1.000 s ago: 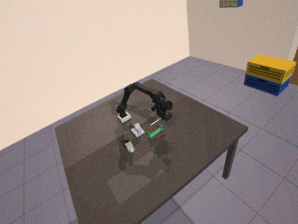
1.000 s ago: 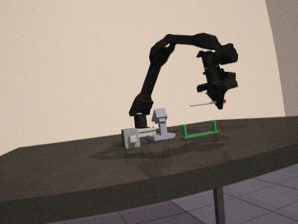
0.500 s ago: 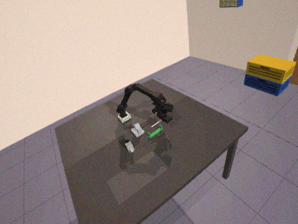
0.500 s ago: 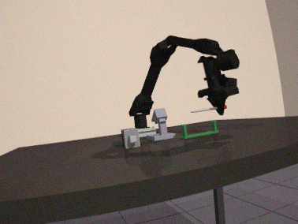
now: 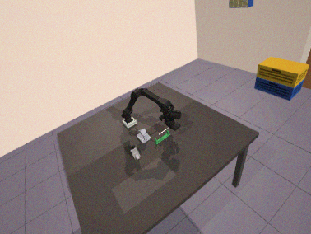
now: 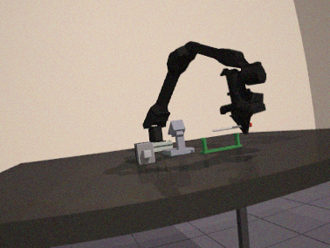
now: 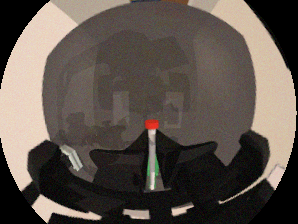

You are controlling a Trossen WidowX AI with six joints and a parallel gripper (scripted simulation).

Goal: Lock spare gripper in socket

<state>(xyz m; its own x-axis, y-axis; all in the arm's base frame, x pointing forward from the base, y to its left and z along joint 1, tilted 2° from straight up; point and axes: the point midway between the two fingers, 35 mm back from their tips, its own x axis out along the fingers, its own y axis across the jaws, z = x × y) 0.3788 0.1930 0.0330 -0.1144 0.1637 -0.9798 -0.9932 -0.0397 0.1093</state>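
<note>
The green rack is 1 cm ahead of my gripper tip, 10 cm to the right of it and 1 cm below it. Round my gripper tip: grey mount 10 cm behind, 20 cm to the right, 2 cm above; then spare gripper 35 cm to the right, 1 cm below.
</note>
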